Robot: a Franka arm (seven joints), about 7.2 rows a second.
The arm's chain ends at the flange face. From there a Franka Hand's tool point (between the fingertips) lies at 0.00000 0.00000 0.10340 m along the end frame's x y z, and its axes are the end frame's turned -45 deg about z.
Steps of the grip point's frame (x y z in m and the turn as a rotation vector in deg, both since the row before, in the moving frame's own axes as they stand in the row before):
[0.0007, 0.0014, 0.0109, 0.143, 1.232, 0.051]
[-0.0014, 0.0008, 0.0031, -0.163, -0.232, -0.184]
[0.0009, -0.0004, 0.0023, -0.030, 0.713, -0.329]
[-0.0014, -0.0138, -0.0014, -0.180, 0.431, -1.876]
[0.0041, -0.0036, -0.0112, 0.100, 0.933, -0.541]
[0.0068, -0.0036, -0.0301, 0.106, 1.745, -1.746]
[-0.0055, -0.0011, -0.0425, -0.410, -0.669, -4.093]
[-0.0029, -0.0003, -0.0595, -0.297, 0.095, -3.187]
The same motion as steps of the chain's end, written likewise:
[0.0001, 0.0022, 0.0109, 0.972, 0.770, 0.051]
[-0.0003, 0.0011, 0.0031, -0.279, -0.049, -0.184]
[-0.0006, 0.0000, 0.0023, 0.483, 0.525, -0.329]
[-0.0115, -0.0084, -0.0014, 0.177, 0.432, -1.876]
[-0.0007, -0.0041, -0.0112, 0.730, 0.589, -0.541]
[0.0002, -0.0050, -0.0301, 1.309, 1.159, -1.746]
[-0.0044, 0.0017, -0.0425, -0.763, -0.183, -4.093]
[-0.0028, 0.0016, -0.0595, -0.143, 0.277, -3.187]

